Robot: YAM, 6 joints.
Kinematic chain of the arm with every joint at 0, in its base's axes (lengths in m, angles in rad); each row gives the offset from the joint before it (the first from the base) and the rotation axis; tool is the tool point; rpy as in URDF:
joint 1: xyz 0 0 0.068 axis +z
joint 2: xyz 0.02 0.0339 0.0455 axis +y
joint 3: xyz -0.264 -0.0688 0 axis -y
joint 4: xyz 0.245 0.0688 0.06 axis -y
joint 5: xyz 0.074 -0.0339 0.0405 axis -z
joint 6: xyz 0.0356 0 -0.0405 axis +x
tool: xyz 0 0 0 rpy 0 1.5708 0
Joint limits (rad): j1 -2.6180..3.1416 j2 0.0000..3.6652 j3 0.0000..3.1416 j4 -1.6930..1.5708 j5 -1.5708..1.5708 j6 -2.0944..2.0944
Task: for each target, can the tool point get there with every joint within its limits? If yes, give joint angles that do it. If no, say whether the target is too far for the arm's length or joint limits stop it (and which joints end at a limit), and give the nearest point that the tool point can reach.
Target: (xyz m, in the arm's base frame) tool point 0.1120 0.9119 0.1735
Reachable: no: too far | nearest point 0.0786 0.6396 0.1552 | short by 0.275 m
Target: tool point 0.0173 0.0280 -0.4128
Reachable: no: joint limits stop it (at a limit: joint 2) | nearest point 0.0394 0.0638 -0.3359 | short by 0.088 m
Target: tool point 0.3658 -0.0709 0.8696
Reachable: no: too far | nearest point 0.2793 -0.0541 0.6807 | short by 0.208 m
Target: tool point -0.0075 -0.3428 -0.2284
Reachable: yes | joints -1.6414 3.1864 1.3274 1.0245 -0.4870 1.1758
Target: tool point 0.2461 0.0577 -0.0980
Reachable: yes | joints 0.1234 2.7769 1.2082 -0.8973 -0.8617 0.0403
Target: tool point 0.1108 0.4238 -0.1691
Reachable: yes | joints 1.2570 3.0382 1.5865 0.6110 -0.7938 1.3491
